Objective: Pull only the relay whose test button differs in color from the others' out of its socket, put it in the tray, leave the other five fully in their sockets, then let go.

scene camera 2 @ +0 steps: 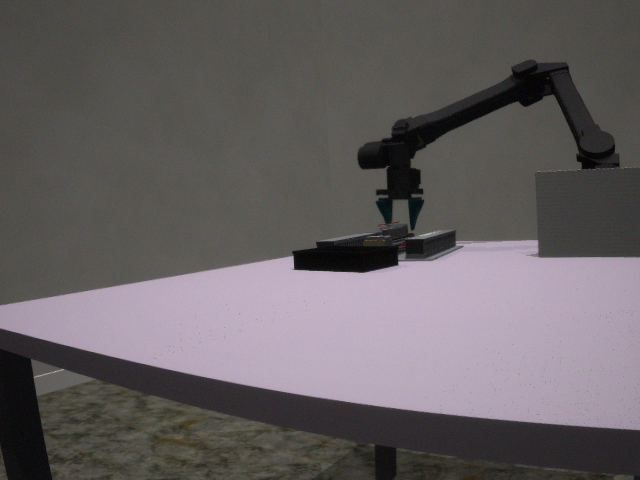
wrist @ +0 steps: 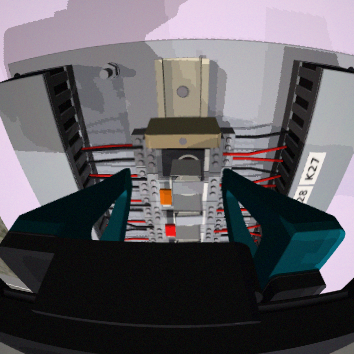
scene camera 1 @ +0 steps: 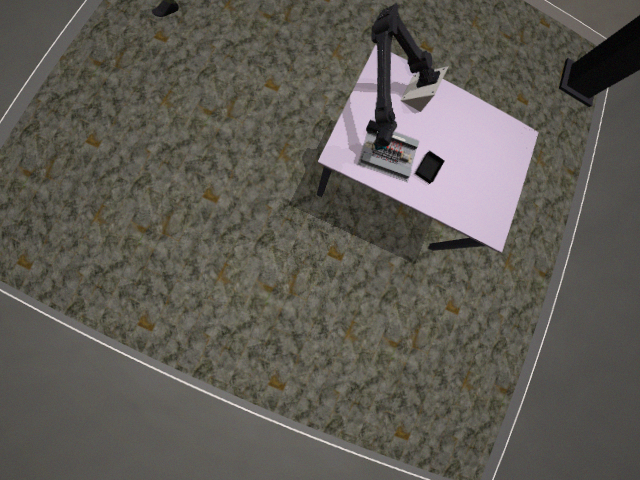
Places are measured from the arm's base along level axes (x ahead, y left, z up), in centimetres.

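Where they show: gripper, fingertip midpoint: point(scene camera 2: 400, 230) point(wrist: 176, 176) point(scene camera 1: 378, 145); arm's base at its link origin: point(scene camera 2: 605, 202) point(scene camera 1: 428, 80).
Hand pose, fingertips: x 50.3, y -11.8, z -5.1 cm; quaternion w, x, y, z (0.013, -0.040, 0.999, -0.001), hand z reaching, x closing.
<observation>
Each offset is from my fingertips to the top centre of the thing. Level surfaces: height alone.
The relay with the orange test button {dx -0.7, dy +2.5, dz +2.1 cm} point(wrist: 186, 203) stands in the socket row in the wrist view, second from the tan end block. A relay with a red test button {dx -1.0, dy +5.3, dz +2.1 cm} point(wrist: 188, 232) stands beside it, nearer the gripper body. The relay nearest the end block {dx -0.3, dy -0.2, dz +2.1 cm} point(wrist: 186, 169) shows a dark grey top; its button cannot be made out. The other relays are hidden by the gripper body. My gripper point(scene camera 2: 400, 225) point(wrist: 176, 176) is partly open and empty, its teal fingers on both sides of the row, above it. The black tray {dx -3.9, dy +34.4, dz -1.3 cm} point(scene camera 1: 422, 178) point(scene camera 2: 330, 260) lies beside the panel; no relay shows in it.
The grey panel has slotted wire ducts point(wrist: 62, 107) point(scene camera 2: 430, 244) along both sides, with red and black wires running to the sockets. A tan end block {dx -0.2, dy -2.0, dz -0.8 cm} point(wrist: 183, 137) closes the row. The arm's grey pedestal point(scene camera 1: 421, 95) point(scene camera 2: 584, 217) stands on the pink table {dz -4.9 cm} point(scene camera 1: 475, 170) point(scene camera 2: 361, 330).
</observation>
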